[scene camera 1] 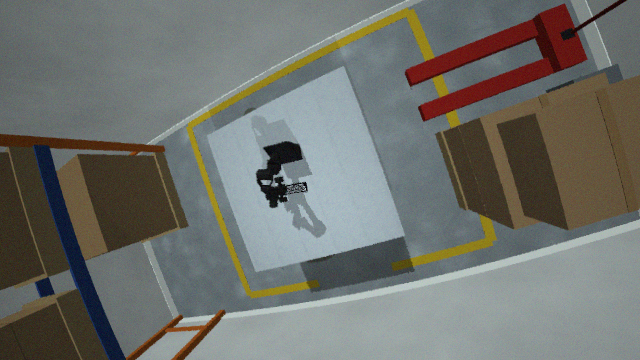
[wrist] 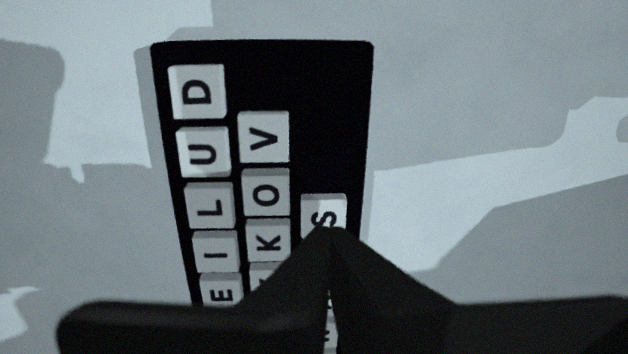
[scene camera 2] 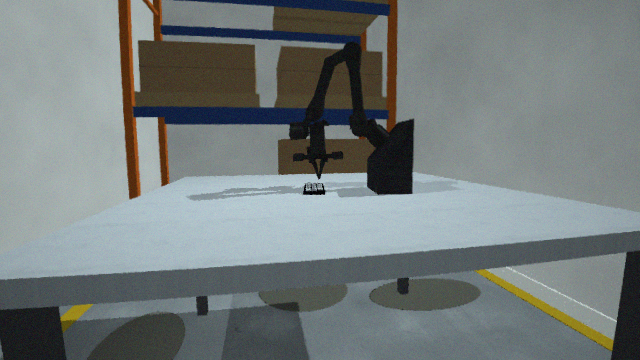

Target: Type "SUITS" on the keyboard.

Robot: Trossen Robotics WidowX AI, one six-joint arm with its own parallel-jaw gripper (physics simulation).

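Places are measured from the arm's base along level axes (x right, y down, z ahead), in centimetres.
Where they show: gripper, fingertip midpoint: [scene camera 1: 286,187] [wrist: 327,239] [scene camera 2: 319,179]; arm's base, link origin: [scene camera 1: 275,155] [scene camera 2: 384,141].
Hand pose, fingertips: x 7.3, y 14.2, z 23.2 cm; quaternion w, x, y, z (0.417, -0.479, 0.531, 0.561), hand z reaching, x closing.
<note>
Things, the pixels of their top centre, and the offset from my fingertips. Level surfaces: height alone.
- black keyboard, top centre: [wrist: 272,313] [scene camera 2: 313,185] [scene camera 1: 293,188] dx -4.5, dy +1.7, dz +2.9 cm
- S key, top centre: [wrist: 323,219] dx -0.3, dy +1.7, dz +0.0 cm
- U key, top centre: [wrist: 202,155] dx +2.9, dy +1.7, dz +3.6 cm
- I key, top centre: [wrist: 215,255] dx -1.1, dy +1.7, dz +4.3 cm
- white table, surface height: dy +3.3 cm
The black keyboard [scene camera 1: 298,188] [scene camera 2: 314,189] [wrist: 330,100] lies on the table with pale letter keys. In the wrist view the letters are turned sideways. The S key [wrist: 324,212] is partly covered by the fingertips. The U key [wrist: 202,152] and the I key [wrist: 216,252] show in the left column. A T key cannot be made out; the fingers hide part of the keyboard. My gripper [scene camera 2: 319,178] [wrist: 327,239] is shut and empty, pointing down. Its tips overlap the lower part of the S key in the wrist view, and a gap shows between tips and keyboard in scene camera 2.
The arm's black base [scene camera 1: 285,151] [scene camera 2: 395,165] stands on the white table [scene camera 1: 350,150] [scene camera 2: 300,225], beside the keyboard. A rack [scene camera 1: 66,215] [scene camera 2: 130,125] with cardboard boxes stands beyond the table. A red pallet jack [scene camera 1: 565,45] and more boxes [scene camera 1: 575,150] are on the floor.
</note>
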